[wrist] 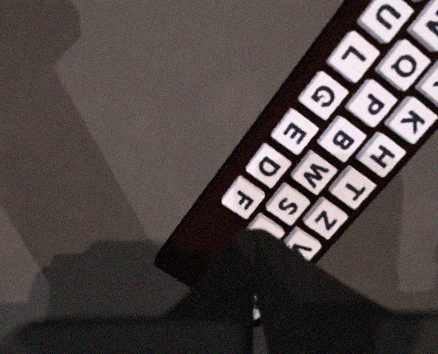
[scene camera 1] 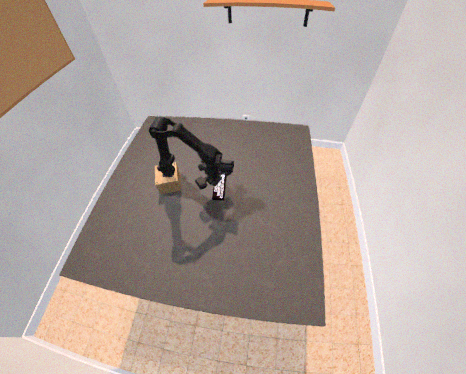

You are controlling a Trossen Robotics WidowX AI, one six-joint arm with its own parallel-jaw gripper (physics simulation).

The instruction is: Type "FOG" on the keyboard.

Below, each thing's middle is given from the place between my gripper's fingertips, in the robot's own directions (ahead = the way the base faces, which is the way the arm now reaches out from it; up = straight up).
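Here is the keyboard [wrist: 348,118], and my hand is 20 mm short of it, 40 mm to the right of it and 50 mm above it.
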